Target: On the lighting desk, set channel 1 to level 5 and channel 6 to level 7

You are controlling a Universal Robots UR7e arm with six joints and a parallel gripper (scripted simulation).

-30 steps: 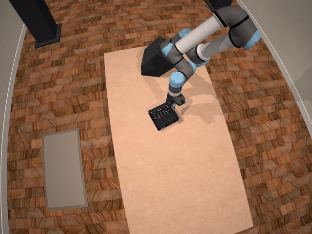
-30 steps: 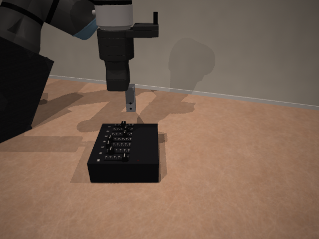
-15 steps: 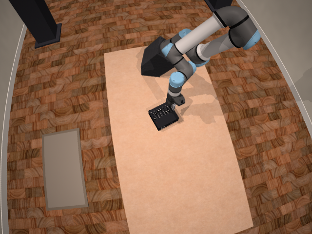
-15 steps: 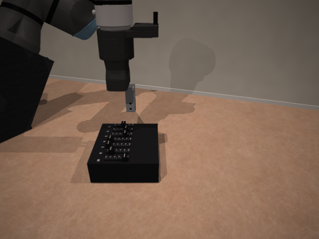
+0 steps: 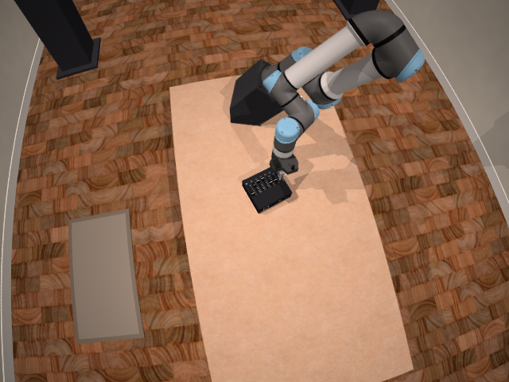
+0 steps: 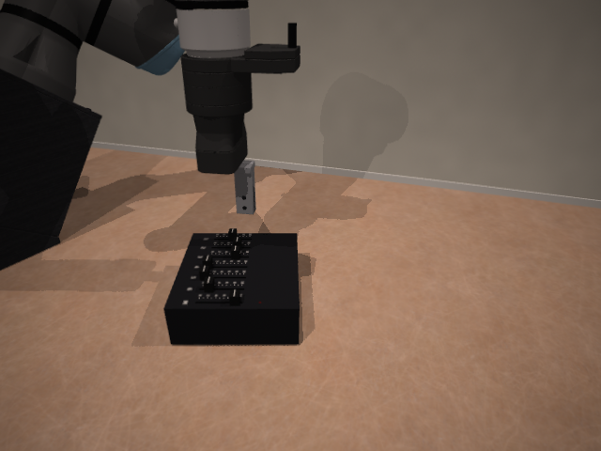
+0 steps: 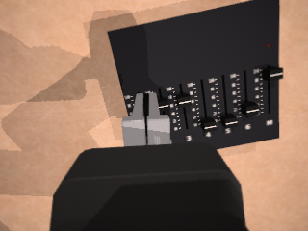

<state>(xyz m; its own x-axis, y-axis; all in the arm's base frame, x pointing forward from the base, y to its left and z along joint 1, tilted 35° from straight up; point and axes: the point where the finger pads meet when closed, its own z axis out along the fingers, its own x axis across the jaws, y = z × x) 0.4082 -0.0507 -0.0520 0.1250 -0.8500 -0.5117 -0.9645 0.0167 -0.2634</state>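
Now: the channel 2 fader cap 10 mm behind my hand, 20 mm to the right of it and 50 mm below it. Also, from my hand: channel 1 fader cap (20 mm behind, 50 mm below); channel 4 fader cap (30 mm behind, 70 mm to the right, 50 mm below); channel 3 fader cap (40 mm to the right, 50 mm below).
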